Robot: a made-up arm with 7 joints. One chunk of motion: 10 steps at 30 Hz.
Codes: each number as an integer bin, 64 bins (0 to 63) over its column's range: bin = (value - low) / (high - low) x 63, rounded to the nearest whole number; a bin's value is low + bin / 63 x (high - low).
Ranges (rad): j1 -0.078..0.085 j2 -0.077..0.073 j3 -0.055..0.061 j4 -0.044..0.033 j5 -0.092..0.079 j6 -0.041..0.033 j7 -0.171..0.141
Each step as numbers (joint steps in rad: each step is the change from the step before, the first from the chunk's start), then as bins.
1 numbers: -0.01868 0.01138 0.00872 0.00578 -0.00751 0.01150 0.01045
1 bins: 23 37 35 41 31 45 37
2 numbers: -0.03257 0.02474 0.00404 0.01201 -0.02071 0.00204 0.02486
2 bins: 18 43 32 46 26 37 40
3 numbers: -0.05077 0.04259 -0.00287 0.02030 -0.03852 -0.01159 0.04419
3 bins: 11 50 28 53 20 25 43
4 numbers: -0.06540 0.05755 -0.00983 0.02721 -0.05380 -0.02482 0.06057
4 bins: 5 57 25 58 14 14 47
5 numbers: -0.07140 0.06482 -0.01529 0.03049 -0.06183 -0.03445 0.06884
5 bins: 3 60 22 61 11 6 48
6 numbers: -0.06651 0.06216 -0.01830 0.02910 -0.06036 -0.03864 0.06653
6 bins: 4 58 20 60 12 2 48
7 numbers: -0.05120 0.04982 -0.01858 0.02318 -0.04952 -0.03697 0.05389
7 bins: 10 53 20 55 16 3 45
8 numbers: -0.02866 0.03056 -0.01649 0.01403 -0.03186 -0.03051 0.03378
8 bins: 19 45 21 47 22 9 41
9 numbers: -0.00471 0.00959 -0.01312 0.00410 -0.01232 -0.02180 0.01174
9 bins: 28 36 23 39 29 16 37
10 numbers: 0.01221 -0.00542 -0.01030 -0.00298 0.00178 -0.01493 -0.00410
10 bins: 35 30 24 34 35 22 34
